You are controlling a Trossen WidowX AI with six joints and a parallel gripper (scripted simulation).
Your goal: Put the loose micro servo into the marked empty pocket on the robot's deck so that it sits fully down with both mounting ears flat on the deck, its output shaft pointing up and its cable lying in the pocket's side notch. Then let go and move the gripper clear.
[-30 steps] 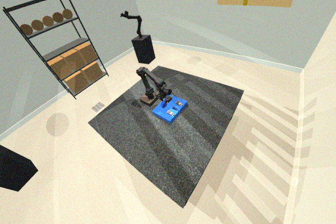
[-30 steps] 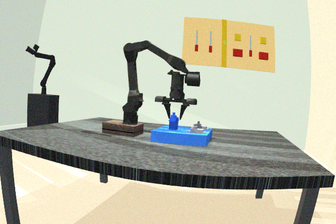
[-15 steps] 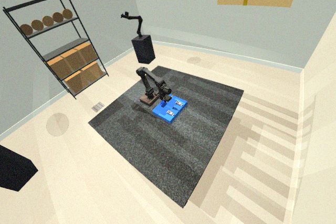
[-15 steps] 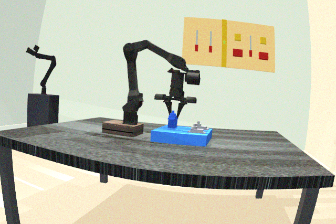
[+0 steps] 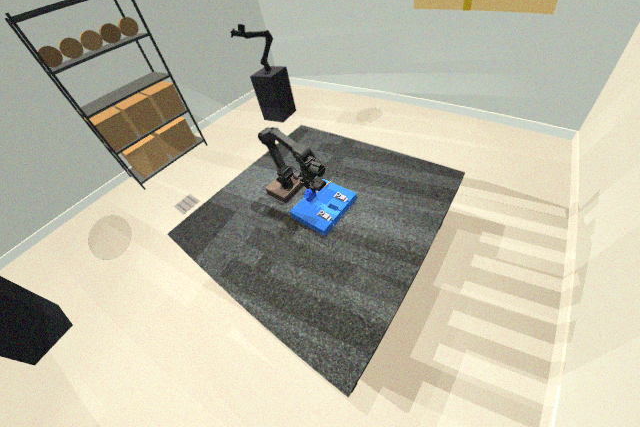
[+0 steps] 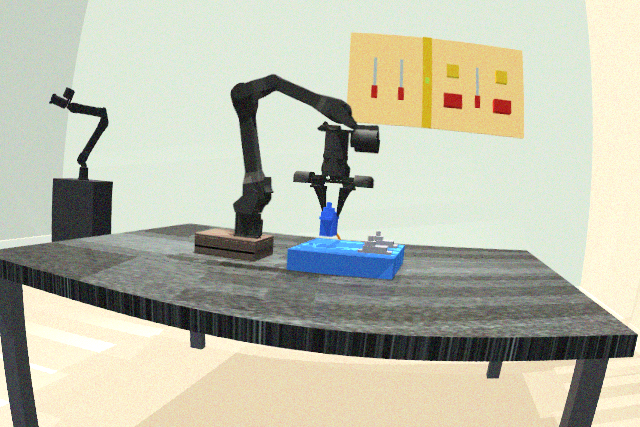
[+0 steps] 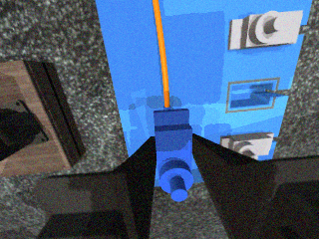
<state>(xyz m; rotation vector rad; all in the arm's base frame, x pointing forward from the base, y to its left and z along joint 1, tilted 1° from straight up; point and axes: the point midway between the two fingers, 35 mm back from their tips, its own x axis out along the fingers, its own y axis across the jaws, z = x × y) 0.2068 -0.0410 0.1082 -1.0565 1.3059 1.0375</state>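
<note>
The deck lies 20 mm ahead of my gripper tip, 10 mm to the left of it and 100 mm below it.
</note>
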